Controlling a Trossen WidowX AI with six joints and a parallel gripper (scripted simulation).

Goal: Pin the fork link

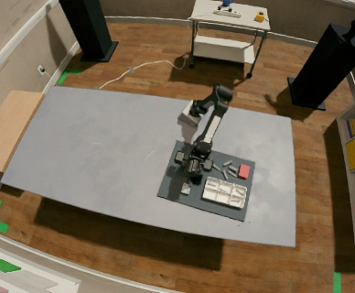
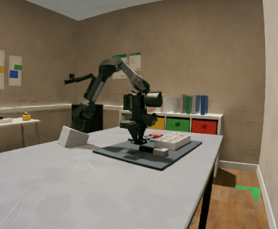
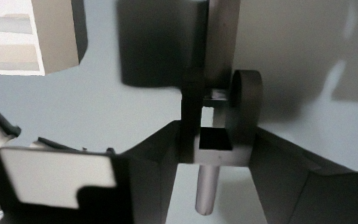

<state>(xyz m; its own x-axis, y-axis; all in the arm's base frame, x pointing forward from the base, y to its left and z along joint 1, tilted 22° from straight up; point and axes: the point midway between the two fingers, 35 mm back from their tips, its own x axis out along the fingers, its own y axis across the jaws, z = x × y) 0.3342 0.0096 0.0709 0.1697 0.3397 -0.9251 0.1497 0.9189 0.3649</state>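
My gripper is now 30 mm above the fork link. Round my hand: eye plate: 40 mm ahead, 10 mm to the right, 60 mm below; mat: 40 mm ahead, 90 mm to the left, 80 mm below; grey block: 110 mm ahead, 20 mm to the right, 50 mm below.
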